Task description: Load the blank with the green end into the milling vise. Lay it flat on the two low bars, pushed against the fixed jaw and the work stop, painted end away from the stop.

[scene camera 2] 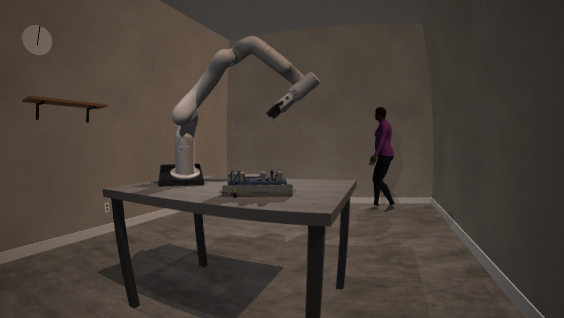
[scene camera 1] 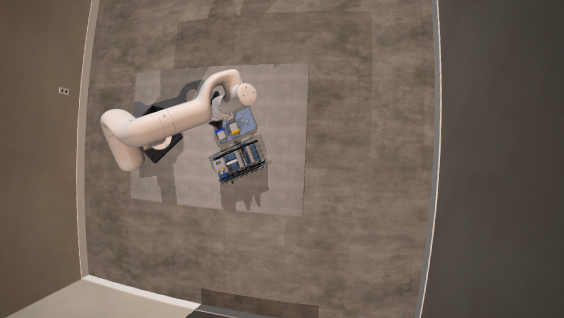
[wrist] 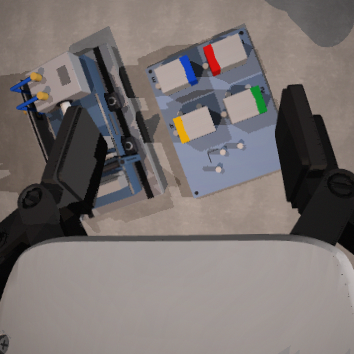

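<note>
The blank with the green end (wrist: pixel 244 106) lies on the blue tray (wrist: pixel 255 165) (scene camera 1: pixel 248 120), in the wrist view left of the right finger, its green end toward that finger. The milling vise (wrist: pixel 102 197) (scene camera 1: pixel 237 161) (scene camera 2: pixel 257 189) stands beside the tray, at the left in the wrist view. The left finger hides part of the vise, including part of its jaws; the low bars and work stop cannot be made out clearly. My gripper (wrist: pixel 182 116) (scene camera 2: pixel 273 111) is open and empty, high above the table, with the tray and part of the vise showing between its fingers.
Blanks with a blue end (wrist: pixel 172 75), a red end (wrist: pixel 229 52) and a yellow end (wrist: pixel 197 124) lie on the same tray. Small pegs stand near them. Blue handles with yellow knobs (wrist: pixel 36 77) stick out from the vise's end. A person (scene camera 2: pixel 383 145) stands beyond the table (scene camera 2: pixel 320 192).
</note>
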